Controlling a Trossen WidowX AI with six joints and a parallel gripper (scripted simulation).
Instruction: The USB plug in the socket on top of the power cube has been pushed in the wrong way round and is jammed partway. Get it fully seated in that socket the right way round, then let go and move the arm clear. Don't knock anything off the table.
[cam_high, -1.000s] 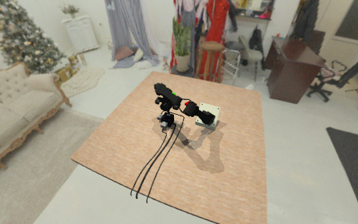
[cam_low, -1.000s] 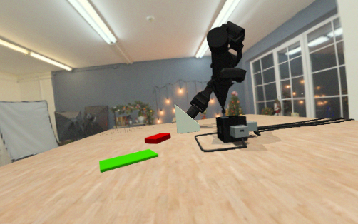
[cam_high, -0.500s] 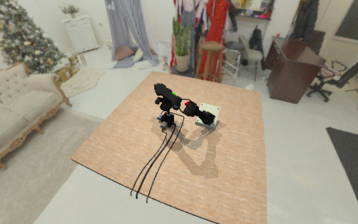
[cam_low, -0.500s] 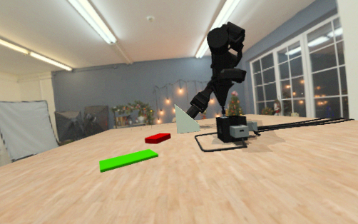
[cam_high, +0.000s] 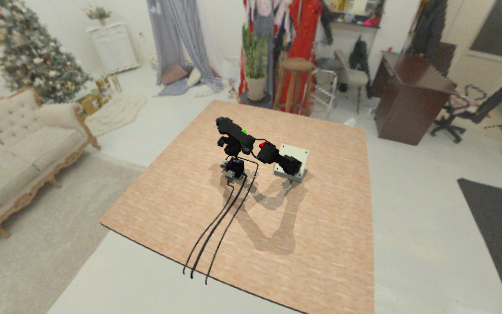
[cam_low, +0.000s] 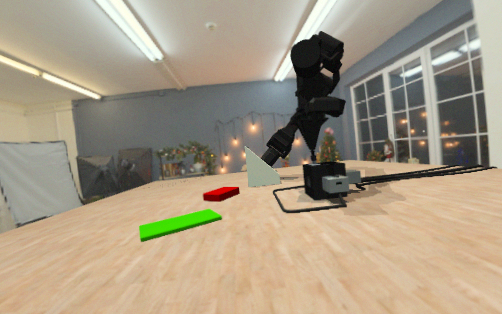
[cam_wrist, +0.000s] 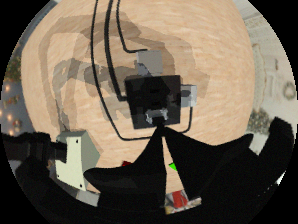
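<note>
My gripper tip is now 2 cm above the usb plug. Also, from my gripper tip: usb socket 4 cm below; flat red block 8 cm behind, 25 cm to the right, 10 cm below; flat green block 12 cm ahead, 28 cm to the right, 11 cm below.
</note>
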